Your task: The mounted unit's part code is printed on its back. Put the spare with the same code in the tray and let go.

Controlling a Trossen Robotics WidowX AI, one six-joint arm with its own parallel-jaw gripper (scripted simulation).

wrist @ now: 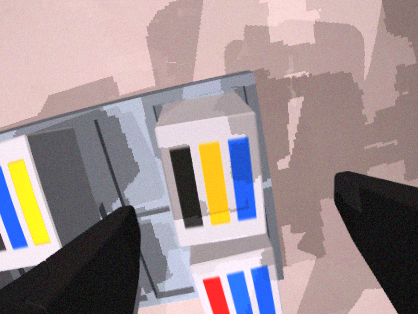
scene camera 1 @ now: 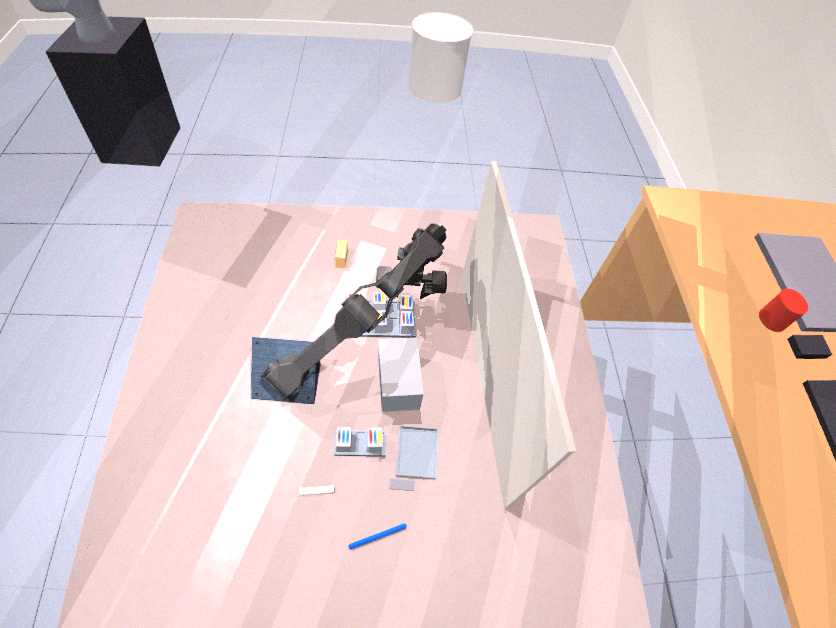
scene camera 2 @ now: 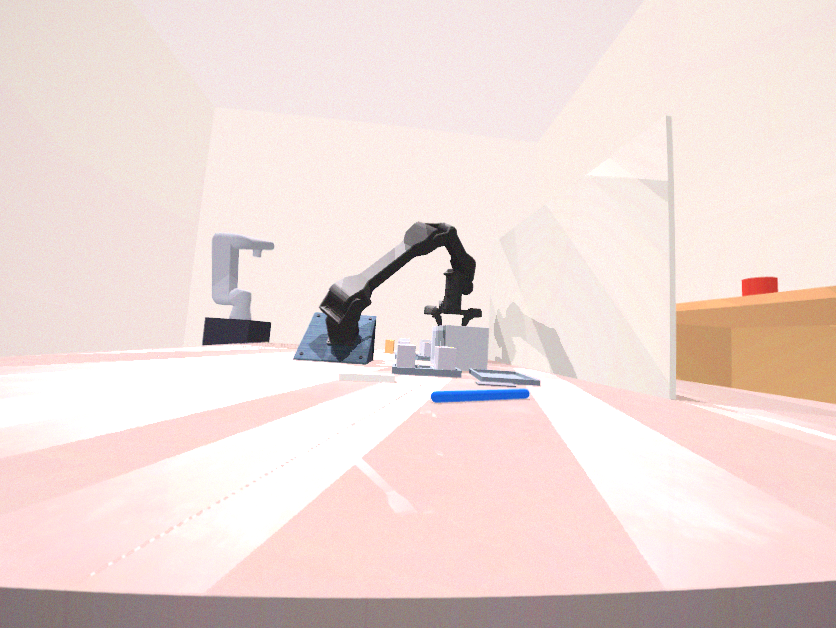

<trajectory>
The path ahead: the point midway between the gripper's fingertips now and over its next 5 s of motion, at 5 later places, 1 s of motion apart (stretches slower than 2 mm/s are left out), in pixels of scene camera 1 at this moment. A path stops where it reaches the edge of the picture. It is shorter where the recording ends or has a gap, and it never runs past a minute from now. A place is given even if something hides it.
My gripper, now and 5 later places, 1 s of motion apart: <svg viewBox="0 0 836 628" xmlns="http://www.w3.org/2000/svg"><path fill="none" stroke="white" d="M409 297L407 307L407 301L415 293L440 366L422 434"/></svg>
</trajectory>
